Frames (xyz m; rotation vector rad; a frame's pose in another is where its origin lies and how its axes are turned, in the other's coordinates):
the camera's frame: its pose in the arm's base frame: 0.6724 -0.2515 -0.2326 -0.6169 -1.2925 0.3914
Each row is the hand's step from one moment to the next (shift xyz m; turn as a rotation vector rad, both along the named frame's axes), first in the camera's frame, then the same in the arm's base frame.
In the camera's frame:
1: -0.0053 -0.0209 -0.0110 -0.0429 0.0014 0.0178
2: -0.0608 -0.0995 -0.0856 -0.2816 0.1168 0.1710
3: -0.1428 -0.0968 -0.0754 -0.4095 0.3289 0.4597
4: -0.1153 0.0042 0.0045 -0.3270 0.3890 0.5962
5: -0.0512 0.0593 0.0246 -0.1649 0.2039 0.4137
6: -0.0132 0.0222 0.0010 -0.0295 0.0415 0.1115
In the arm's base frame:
1: 0.0079 -0.0217 0.0073 -0.0276 -0.0207 -0.0311
2: 0.0612 -0.1310 0.0026 -0.2261 -0.0412 -0.2633
3: 0.0316 -0.1755 -0.0605 -0.5222 0.1070 -0.4506
4: -0.0322 -0.0642 -0.0904 -0.6301 0.2307 -0.4044
5: -0.0323 0.0208 -0.0726 -0.4266 0.1454 -0.1918
6: -0.0027 0.0097 -0.0238 -0.1122 0.0376 -0.0318

